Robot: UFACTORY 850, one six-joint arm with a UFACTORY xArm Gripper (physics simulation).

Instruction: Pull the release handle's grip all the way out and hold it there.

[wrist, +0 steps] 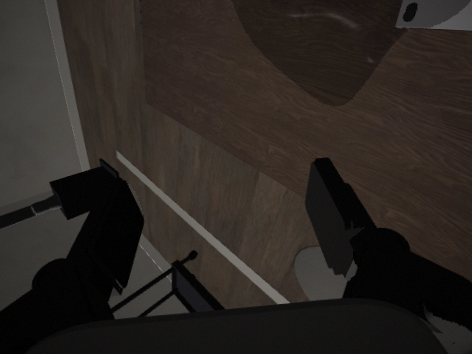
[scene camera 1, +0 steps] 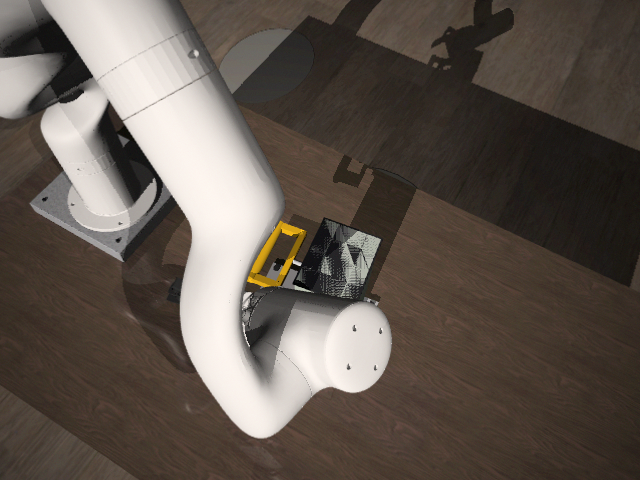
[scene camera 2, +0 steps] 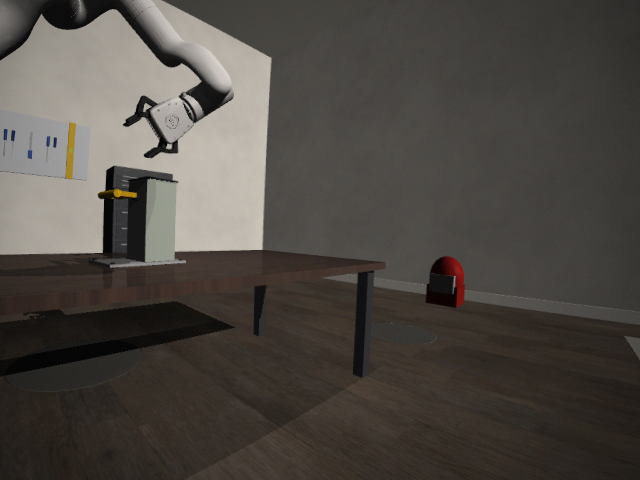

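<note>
The release handle's yellow rectangular grip (scene camera 1: 265,251) (scene camera 2: 117,194) stands out from the upper side of a tall pale green and dark housing (scene camera 1: 338,258) (scene camera 2: 160,222). A short silver rod (scene camera 1: 296,264) shows between grip and housing. My gripper (scene camera 2: 136,139) (wrist: 221,190) is open and empty, tilted, above the grip's height and apart from it in the scene camera 2 view. The arm hides most of it in the scene camera 1 view. The grip does not show in the wrist view. The arm partly covers the housing's lower part in the scene camera 1 view.
The housing's light grey base plate (scene camera 2: 147,263) lies on the brown table (scene camera 1: 491,330) (scene camera 2: 310,266). The arm's grey stone base (scene camera 1: 111,241) is at the table's left. A dark drawer cabinet (scene camera 2: 109,206) stands behind the housing. A red domed object (scene camera 2: 447,267) is at the far right.
</note>
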